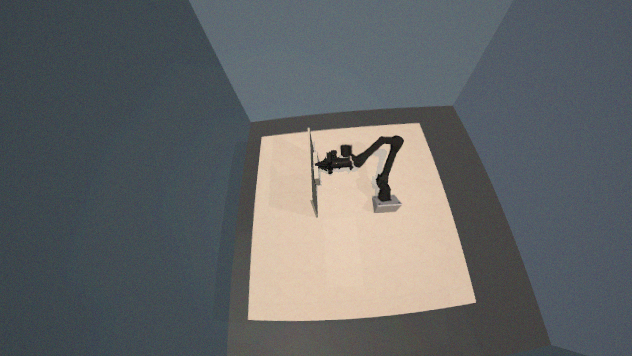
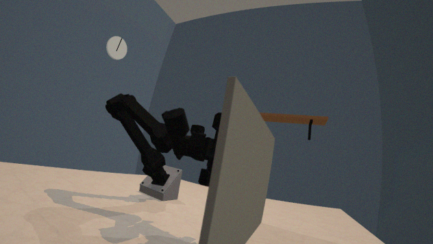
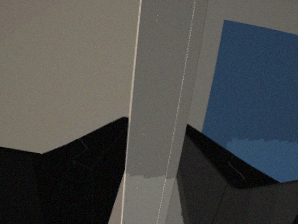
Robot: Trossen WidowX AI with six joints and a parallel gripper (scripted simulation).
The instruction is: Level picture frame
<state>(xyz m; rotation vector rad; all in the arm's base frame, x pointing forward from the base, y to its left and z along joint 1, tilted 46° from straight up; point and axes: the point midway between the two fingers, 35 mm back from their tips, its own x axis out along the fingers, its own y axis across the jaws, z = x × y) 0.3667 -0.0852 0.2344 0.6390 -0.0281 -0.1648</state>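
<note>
The picture frame lies 5 cm below my gripper tip. The rest, counted from my gripper tip: wall panel: 7 cm below, 2 cm to the left, 2 cm ahead.
</note>
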